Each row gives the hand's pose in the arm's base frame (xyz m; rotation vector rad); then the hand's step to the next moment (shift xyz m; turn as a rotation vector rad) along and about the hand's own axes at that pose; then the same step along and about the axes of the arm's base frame.
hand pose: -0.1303 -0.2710 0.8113 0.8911 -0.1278 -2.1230
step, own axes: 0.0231 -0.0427 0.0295 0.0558 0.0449 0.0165
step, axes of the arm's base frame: -0.0561 0.0059 -0.0067 -0.0049 -0.0733 -0.0019
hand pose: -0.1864 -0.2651 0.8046 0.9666 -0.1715 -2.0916
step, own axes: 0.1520 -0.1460 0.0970 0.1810 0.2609 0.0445
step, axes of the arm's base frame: -0.2148 -0.0315 -0.0819 0.0613 -0.3126 0.0362
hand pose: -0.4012 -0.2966 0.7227 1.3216 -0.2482 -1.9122
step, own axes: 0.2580 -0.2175 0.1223 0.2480 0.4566 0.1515
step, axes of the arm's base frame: -0.2505 -0.0632 -0.2492 0.0544 -0.5188 0.1443
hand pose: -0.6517 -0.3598 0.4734 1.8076 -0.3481 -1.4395
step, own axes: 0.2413 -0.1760 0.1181 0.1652 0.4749 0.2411
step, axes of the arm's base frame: -0.0746 -0.0863 -0.3002 -0.0494 -0.5139 0.2107
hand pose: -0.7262 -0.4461 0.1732 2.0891 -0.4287 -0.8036
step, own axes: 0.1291 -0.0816 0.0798 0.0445 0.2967 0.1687
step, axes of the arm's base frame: 0.0425 -0.0698 -0.1517 -0.0863 -0.2992 0.1466
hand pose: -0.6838 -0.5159 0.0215 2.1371 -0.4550 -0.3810
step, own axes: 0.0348 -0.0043 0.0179 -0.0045 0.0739 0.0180
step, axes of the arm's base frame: 0.0239 -0.0262 -0.0170 -0.0250 -0.0503 0.0514
